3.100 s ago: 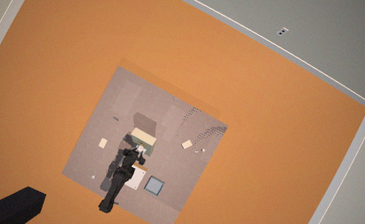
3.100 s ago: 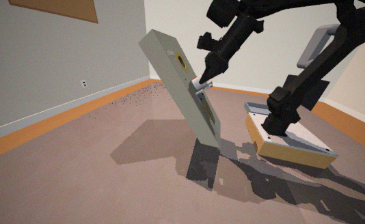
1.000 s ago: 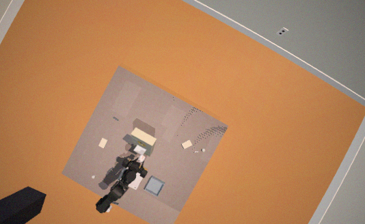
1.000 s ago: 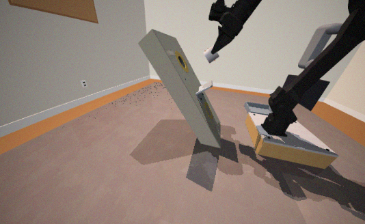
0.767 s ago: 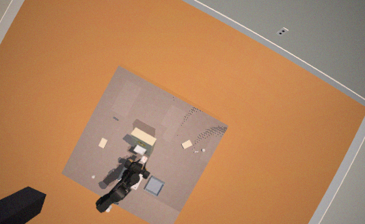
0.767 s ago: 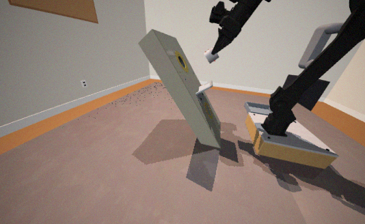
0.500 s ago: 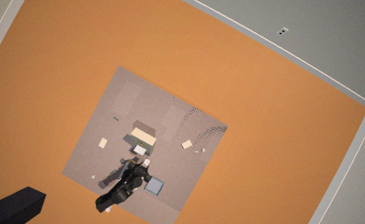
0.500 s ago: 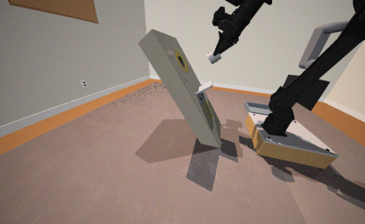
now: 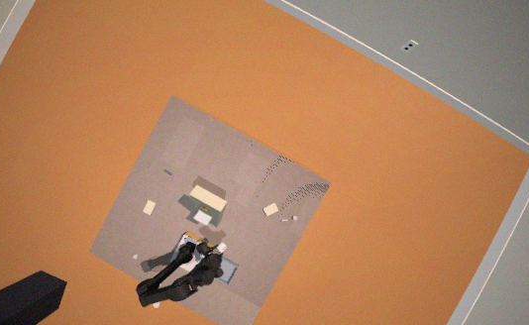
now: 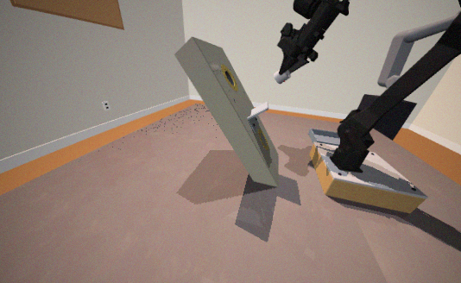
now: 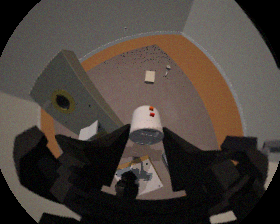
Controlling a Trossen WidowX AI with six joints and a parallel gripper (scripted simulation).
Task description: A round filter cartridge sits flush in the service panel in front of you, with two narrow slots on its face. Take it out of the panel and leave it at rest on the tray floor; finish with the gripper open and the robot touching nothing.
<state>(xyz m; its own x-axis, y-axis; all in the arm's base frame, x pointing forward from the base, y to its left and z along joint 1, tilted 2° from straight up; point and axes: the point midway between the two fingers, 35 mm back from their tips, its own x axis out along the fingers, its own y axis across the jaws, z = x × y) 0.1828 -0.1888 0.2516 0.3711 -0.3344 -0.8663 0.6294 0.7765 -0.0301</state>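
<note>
My gripper tip is now 290 mm past the grey tray, 270 mm above it and 60 mm to the left of it. The rest, counted from my gripper tip: pale service panel 160 mm to the left, 140 mm ahead, 100 mm below; small grey bracket 170 mm to the left, 110 mm below, 80 mm ahead; round filter cartridge right at my gripper tip.
</note>
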